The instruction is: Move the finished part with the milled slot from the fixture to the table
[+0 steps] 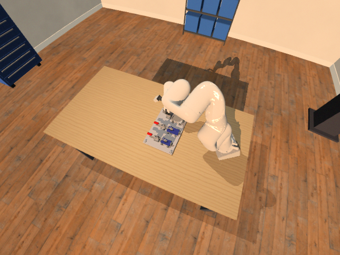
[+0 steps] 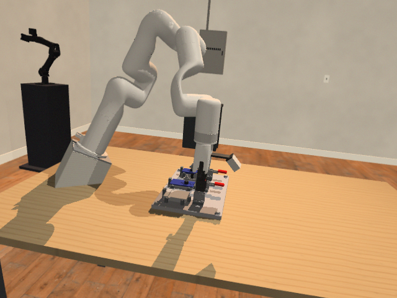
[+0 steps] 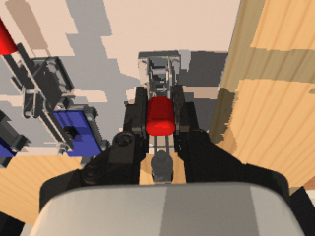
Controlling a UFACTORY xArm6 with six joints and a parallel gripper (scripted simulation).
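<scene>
My hand is 90 mm past the grey finished part, 60 mm above it and 10 mm to the left of it. The rest, counted from my hand: grey fixture plate 110 mm to the left, 80 mm below, 40 mm behind; then blue blank 100 mm to the left, 90 mm behind, 60 mm below.
</scene>
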